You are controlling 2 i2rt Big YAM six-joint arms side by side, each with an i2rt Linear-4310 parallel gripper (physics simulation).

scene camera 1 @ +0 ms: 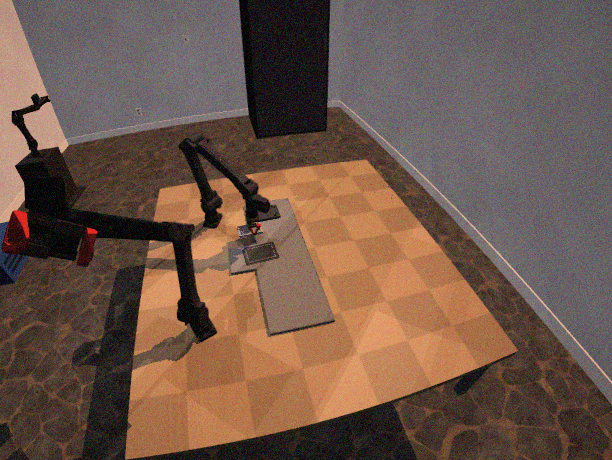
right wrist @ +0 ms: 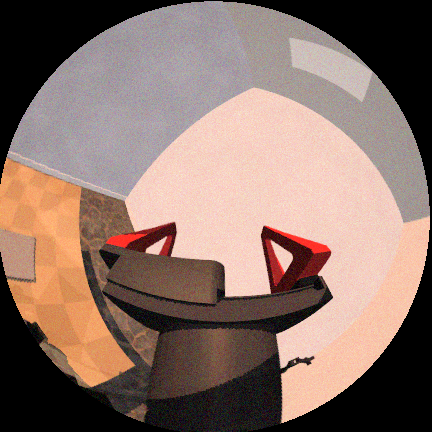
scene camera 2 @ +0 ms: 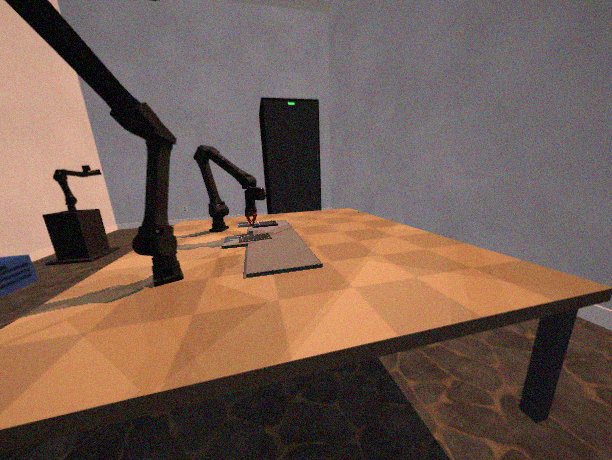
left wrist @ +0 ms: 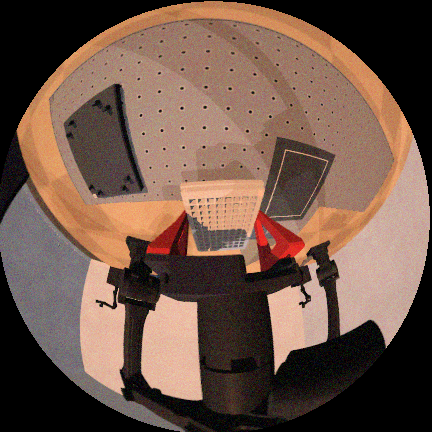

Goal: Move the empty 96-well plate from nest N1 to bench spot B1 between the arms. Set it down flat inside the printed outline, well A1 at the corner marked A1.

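Where they show: left gripper, fingertip midpoint: (scene camera 1: 253,229) (scene camera 2: 251,224) (left wrist: 221,211); right gripper, fingertip midpoint: (scene camera 1: 61,250) (right wrist: 218,228); left arm's base, link origin: (scene camera 1: 213,221) (scene camera 2: 219,229) (left wrist: 145,246); right arm's base, link origin: (scene camera 1: 203,327) (scene camera 2: 168,276) (left wrist: 317,247).
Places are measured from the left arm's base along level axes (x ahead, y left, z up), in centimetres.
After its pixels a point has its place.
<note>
My left gripper (scene camera 1: 256,228) @(x 28.2, y -12.3, z 5.9 cm) (scene camera 2: 251,218) @(x 28.2, y -12.3, z 5.9 cm) (left wrist: 221,211) @(x 28.2, y -12.3, z 5.9 cm) is shut on the pale 96-well plate (scene camera 1: 245,231) @(x 24.6, y -15.2, z 6.9 cm) (left wrist: 225,202) @(x 30.6, y -11.5, z 7.1 cm), one red finger at each side. The plate is held above the bench between the nest and spot B1. Its wells look empty; the A1 corner cannot be read. Spot B1 (scene camera 1: 261,253) @(x 34.7, y -25.1, z 1.5 cm) (scene camera 2: 257,237) @(x 35.7, y -25.2, z 1.5 cm) (left wrist: 301,182) @(x 35.7, y -24.5, z 1.5 cm) is a dark pad with a thin pale outline, to the right of the plate in the left wrist view. Dark nest N1 (scene camera 1: 269,213) @(x 32.9, y 7.1, z 2.5 cm) (left wrist: 102,150) @(x 30.5, y 5.9, z 2.5 cm), with corner posts, holds no plate. My right gripper (scene camera 1: 50,246) @(x 29.8, y -112.0, z 85.3 cm) (right wrist: 218,228) @(x 29.8, y -112.0, z 85.3 cm) is open and empty, raised far from the plate.
The grey perforated board (scene camera 1: 300,295) @(x 57.3, y -49.6, z 1.3 cm) (scene camera 2: 285,257) @(x 57.7, y -54.9, z 1.3 cm) (left wrist: 170,80) @(x 40.3, y -1.4, z 1.3 cm) lies on the checkered wooden table (scene camera 1: 400,320) @(x 101.3, y -59.0, z 0.0 cm) (scene camera 2: 400,295) @(x 95.2, y -80.1, z 0.0 cm) under the pad and nest. A tall black cabinet (scene camera 1: 287,70) (scene camera 2: 291,155) stands behind. A blue box (scene camera 1: 11,260) (scene camera 2: 15,274) is at the far left.
</note>
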